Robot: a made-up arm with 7 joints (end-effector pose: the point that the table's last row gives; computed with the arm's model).
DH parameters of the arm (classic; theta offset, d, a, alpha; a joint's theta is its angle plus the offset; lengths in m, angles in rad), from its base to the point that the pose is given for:
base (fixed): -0.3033 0 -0.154 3.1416
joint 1: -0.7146 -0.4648 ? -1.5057
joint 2: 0 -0.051 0.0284 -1.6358
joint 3: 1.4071 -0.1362 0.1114 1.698
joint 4: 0 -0.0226 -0.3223 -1.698
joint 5: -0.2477 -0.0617 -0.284 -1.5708
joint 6: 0 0.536 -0.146 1.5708
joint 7: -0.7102 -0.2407 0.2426 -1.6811
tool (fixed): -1.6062 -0.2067 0 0
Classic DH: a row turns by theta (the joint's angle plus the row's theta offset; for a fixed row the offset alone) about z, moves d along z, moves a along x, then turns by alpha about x.
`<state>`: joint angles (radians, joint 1 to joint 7).
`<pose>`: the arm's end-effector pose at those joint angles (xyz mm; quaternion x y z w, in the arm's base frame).
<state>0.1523 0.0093 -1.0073 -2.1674 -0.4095 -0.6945 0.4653</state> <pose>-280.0 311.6 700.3 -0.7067 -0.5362 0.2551 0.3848</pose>
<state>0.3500 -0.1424 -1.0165 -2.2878 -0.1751 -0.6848 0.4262</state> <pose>-101.9 372.3 760.5 -0.7258 -0.3385 0.3102 0.5123</pose>
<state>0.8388 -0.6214 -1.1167 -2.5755 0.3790 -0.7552 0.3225</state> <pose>401.0 168.9 557.8 -0.5743 0.2344 0.3047 0.7227</pose>
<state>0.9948 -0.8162 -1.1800 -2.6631 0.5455 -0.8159 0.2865</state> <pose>445.4 30.2 378.8 -0.4719 0.4185 0.2746 0.7258</pose>
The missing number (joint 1, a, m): -0.04
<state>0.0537 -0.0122 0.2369 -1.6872 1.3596 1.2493 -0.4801</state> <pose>100.5 607.7 1034.8 0.0026 0.5562 -0.8030 0.2141</pose>
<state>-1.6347 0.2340 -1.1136 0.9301 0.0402 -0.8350 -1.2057</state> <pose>-784.6 -8.4 -426.2 -0.1621 0.2525 -0.4457 0.8434</pose>
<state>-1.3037 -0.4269 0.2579 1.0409 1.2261 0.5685 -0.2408</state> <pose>3.9 -102.3 -488.2 0.5701 -0.3849 0.2518 0.6808</pose>
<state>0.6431 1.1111 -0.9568 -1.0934 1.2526 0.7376 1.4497</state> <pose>-951.6 -5.6 247.7 -0.2715 -0.4635 0.3795 0.7533</pose>
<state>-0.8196 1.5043 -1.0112 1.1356 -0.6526 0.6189 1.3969</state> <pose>-687.6 581.4 717.9 0.7130 -0.3811 -0.4995 0.3112</pose>
